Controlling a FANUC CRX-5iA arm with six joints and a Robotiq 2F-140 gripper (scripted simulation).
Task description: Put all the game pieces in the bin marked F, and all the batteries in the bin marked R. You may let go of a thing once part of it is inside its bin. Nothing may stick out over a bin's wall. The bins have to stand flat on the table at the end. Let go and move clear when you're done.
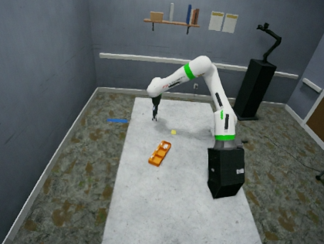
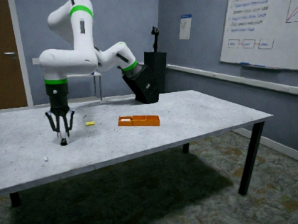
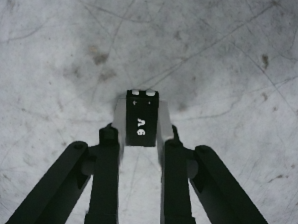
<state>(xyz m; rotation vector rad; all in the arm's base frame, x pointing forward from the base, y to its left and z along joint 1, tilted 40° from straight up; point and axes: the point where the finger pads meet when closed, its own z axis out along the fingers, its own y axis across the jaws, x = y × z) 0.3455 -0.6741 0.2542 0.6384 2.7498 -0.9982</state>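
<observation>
Now: the orange bin block 2 cm ahead of my hand, 45 cm to the left of it and 2 cm below it. Also, from my hand: white domino 3 cm behind, 38 cm to the left, 2 cm below; then yellow flat piece 15 cm behind, 20 cm to the left, 3 cm below; then black battery 1 cm behind, 3 cm below.
</observation>
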